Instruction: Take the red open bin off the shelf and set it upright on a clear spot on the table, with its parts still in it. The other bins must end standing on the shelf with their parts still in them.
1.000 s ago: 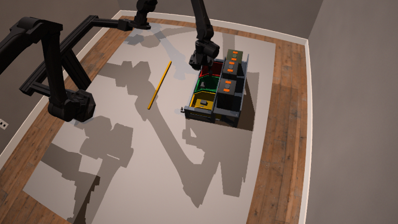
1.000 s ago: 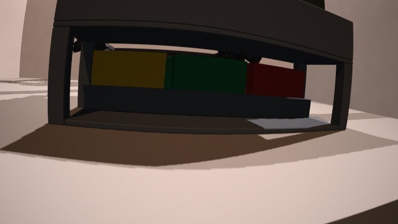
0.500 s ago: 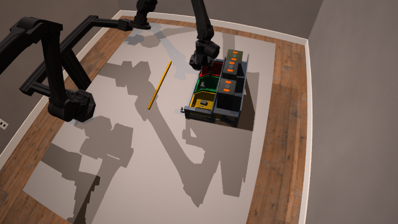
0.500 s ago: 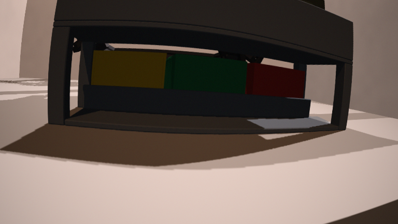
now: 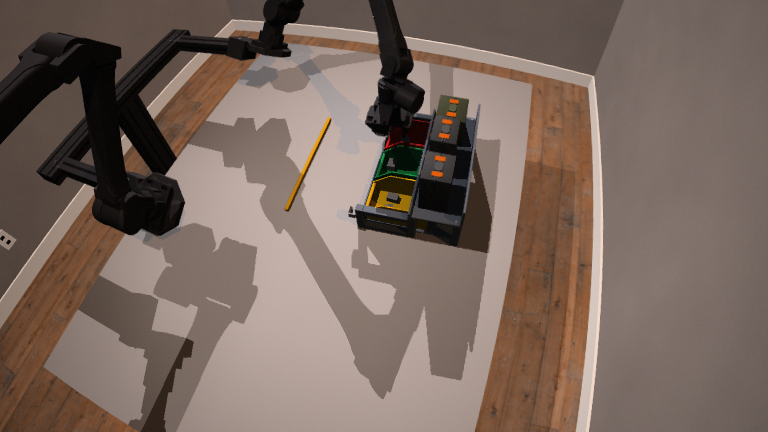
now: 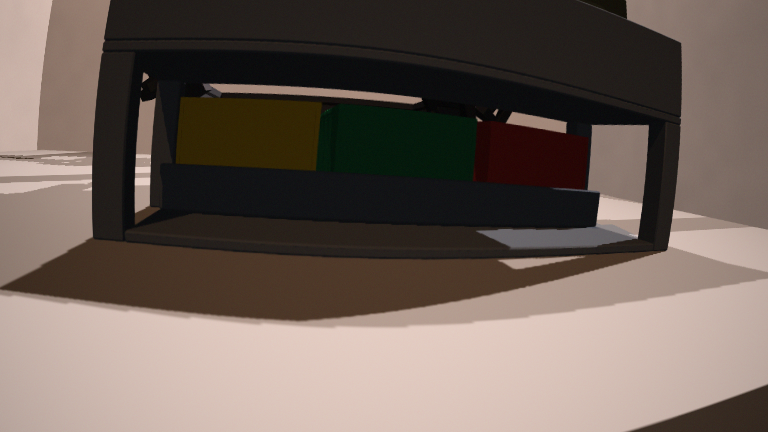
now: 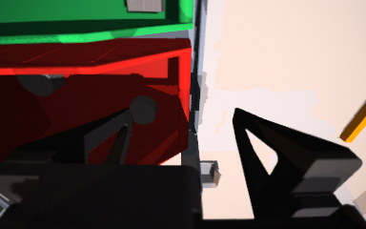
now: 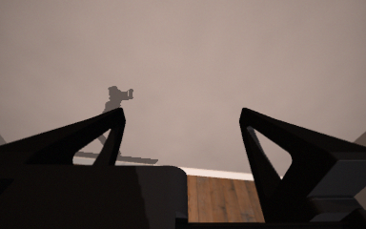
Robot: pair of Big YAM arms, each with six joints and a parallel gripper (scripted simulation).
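Now: the red open bin 80 mm ahead of my left hand and 20 mm below it. The rest, counted from my left hand: grey shelf (110 mm ahead, 110 mm to the right, 10 mm above); green bin (80 mm ahead, 110 mm to the right, 20 mm below).
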